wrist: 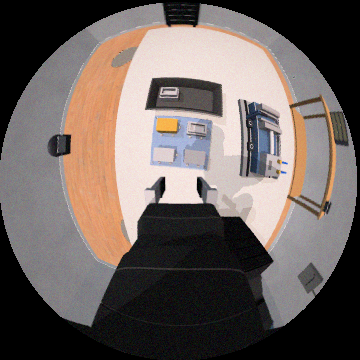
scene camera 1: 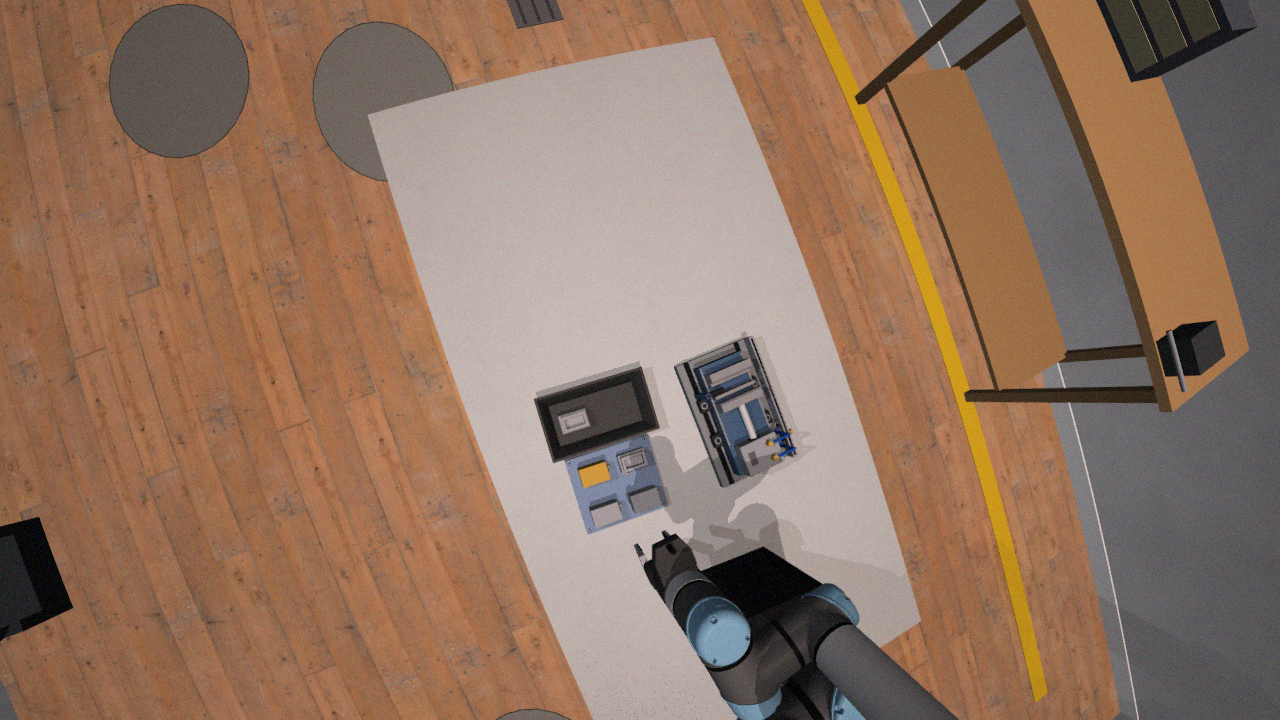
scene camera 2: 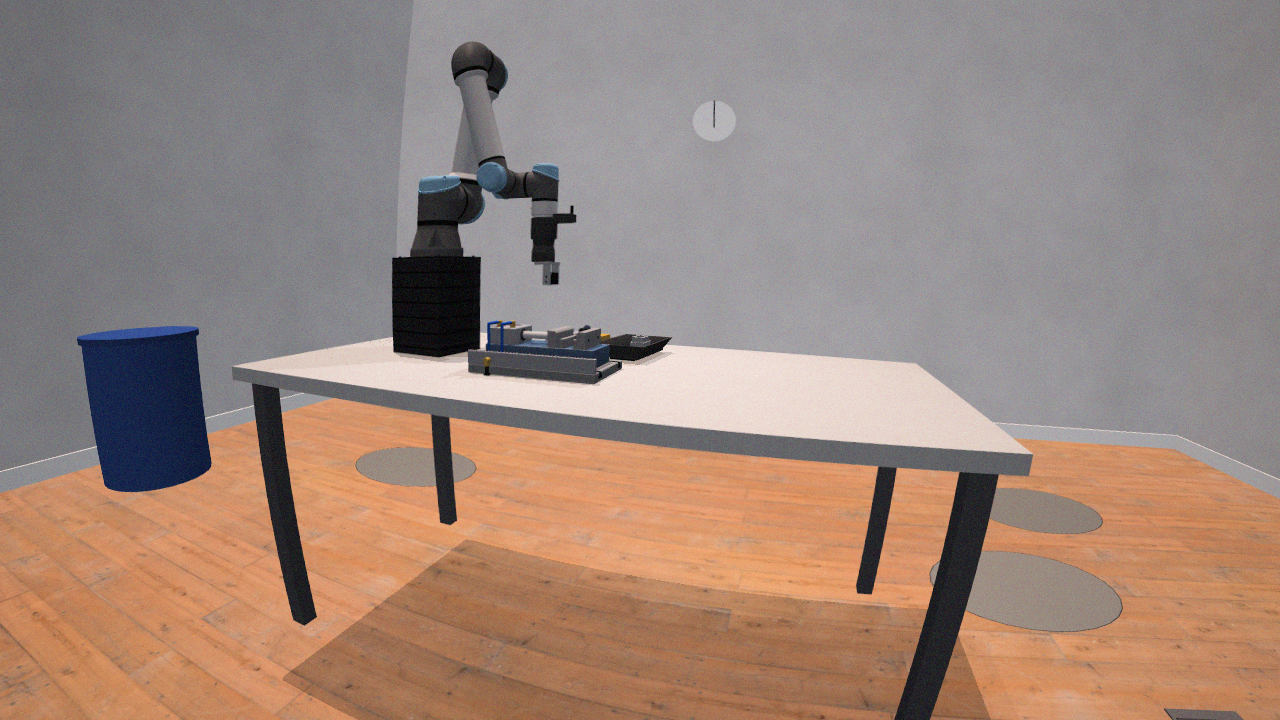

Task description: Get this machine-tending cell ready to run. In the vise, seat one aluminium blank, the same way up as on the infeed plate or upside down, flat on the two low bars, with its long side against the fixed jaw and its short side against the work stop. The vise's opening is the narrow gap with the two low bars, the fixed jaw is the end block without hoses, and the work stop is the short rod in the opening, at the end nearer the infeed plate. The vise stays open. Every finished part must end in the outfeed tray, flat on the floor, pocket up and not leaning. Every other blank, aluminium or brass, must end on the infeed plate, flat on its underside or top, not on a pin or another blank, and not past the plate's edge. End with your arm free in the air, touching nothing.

Labels:
One and the same spot on a vise: [scene camera 2: 601, 352] is [scene camera 1: 718, 359].

